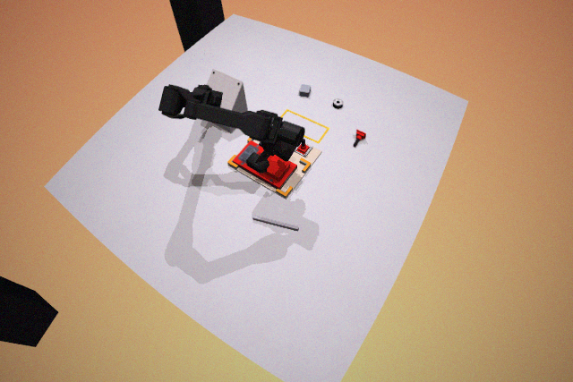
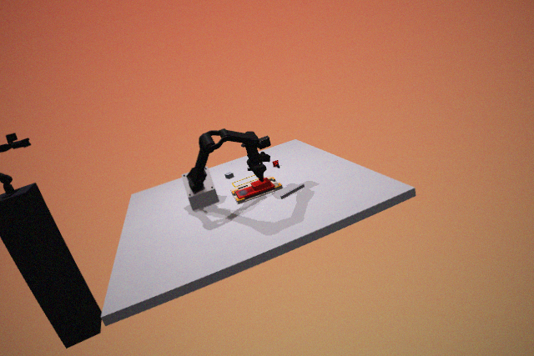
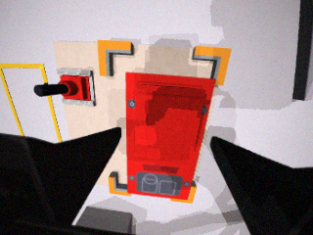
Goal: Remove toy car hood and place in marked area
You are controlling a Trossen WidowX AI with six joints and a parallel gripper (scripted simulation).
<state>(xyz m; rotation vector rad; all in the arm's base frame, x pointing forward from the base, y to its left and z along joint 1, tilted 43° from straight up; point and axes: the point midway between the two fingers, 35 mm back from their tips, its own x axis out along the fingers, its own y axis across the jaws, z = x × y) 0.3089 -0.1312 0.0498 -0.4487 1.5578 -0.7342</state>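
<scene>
Now: gripper tip 2 cm above the hood. From my gripper tip the other things lie so: engine part (1 cm to the left, 4 cm below); then grey bar (9 cm ahead, 17 cm to the right, 6 cm below); then black wheel (8 cm ahead, 39 cm to the left, 6 cm below).
</scene>
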